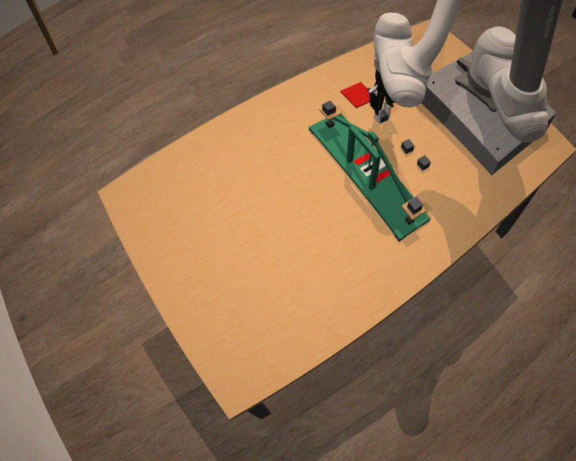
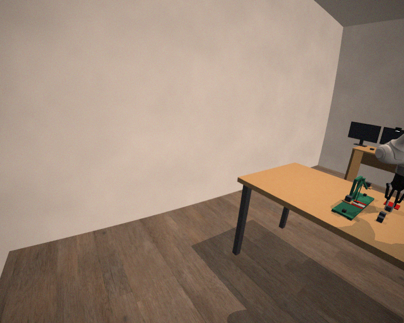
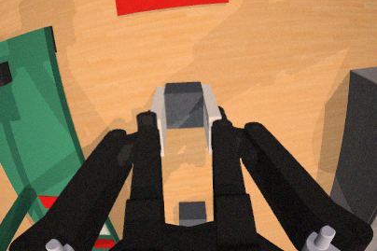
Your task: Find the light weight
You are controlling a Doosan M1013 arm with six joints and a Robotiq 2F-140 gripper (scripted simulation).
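The red dish is 30 mm behind my hand, 120 mm to the right of it and 30 mm below it. Round my hand: green rocker balance 200 mm ahead, 110 mm to the left, 60 mm above.
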